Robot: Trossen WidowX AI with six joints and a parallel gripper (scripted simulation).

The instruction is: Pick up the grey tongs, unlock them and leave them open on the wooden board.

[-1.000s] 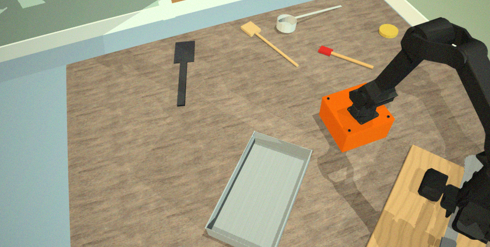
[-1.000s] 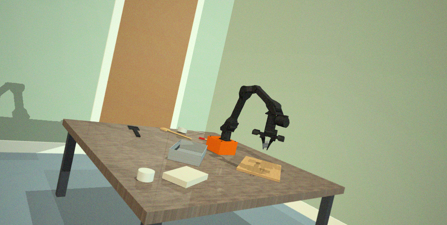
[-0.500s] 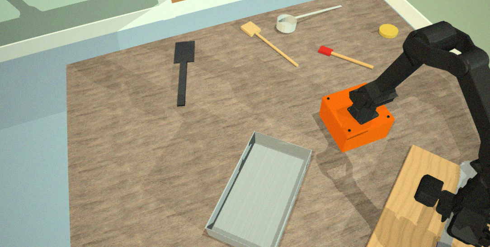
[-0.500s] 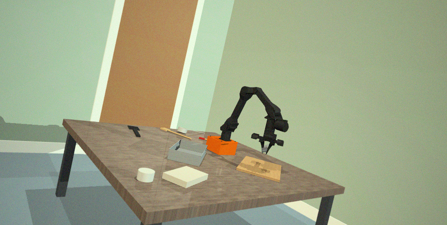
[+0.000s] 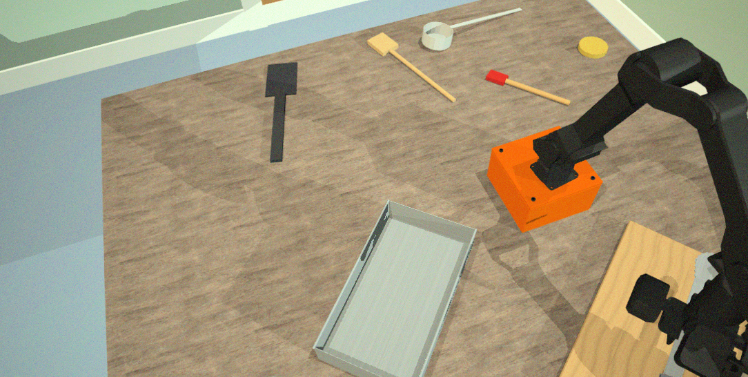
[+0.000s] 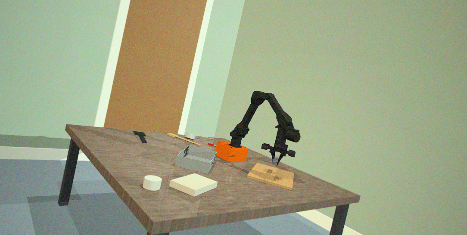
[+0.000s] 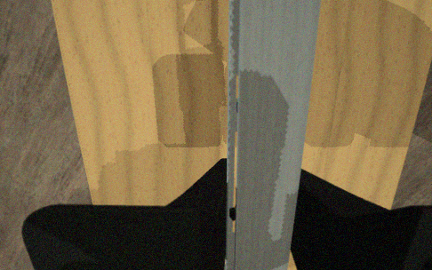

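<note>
Right now the wooden board is 7 cm below my gripper tip, 5 cm behind it and 3 cm to the right of it. Also, from my gripper tip: cream block 57 cm ahead, 7 cm below, 1 cm to the right; roasting tin 31 cm ahead, 29 cm to the right, 5 cm below; red-headed spatula 63 cm to the right, 19 cm behind, 7 cm below.
</note>
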